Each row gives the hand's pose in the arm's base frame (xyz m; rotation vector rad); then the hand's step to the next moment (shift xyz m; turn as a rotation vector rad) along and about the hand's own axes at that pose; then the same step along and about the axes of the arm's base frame.
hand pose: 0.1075 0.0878 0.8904 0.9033 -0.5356 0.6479
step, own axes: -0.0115 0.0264 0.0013 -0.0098 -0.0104 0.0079
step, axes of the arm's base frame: -0.0268 0.0077 0.0072 -0.0006 -0.0142 -0.0081
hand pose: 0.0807 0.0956 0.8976 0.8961 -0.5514 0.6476
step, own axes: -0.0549 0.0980 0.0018 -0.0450 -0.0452 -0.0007
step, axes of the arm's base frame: -0.1075 0.0286 0.0155 0.0016 -0.0328 -0.0547
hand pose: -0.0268 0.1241 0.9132 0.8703 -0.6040 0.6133
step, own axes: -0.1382 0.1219 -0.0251 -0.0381 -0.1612 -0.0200
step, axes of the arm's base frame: -0.1730 0.0488 -0.0477 0.0922 -0.0732 -0.1182
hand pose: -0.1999 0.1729 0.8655 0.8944 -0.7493 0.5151
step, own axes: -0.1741 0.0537 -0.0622 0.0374 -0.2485 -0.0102
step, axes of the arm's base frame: -0.1253 0.0645 -0.1311 0.1962 -0.1211 -0.1005
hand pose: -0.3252 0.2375 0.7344 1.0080 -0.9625 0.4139
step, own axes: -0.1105 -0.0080 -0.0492 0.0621 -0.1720 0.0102
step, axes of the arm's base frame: -0.0305 0.0516 -0.1054 0.1471 -0.1030 -0.0362
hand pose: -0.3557 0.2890 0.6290 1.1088 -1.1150 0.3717
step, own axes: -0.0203 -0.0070 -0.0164 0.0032 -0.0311 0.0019
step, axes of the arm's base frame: 0.0046 0.0162 -0.0211 0.0230 -0.0165 -0.0134
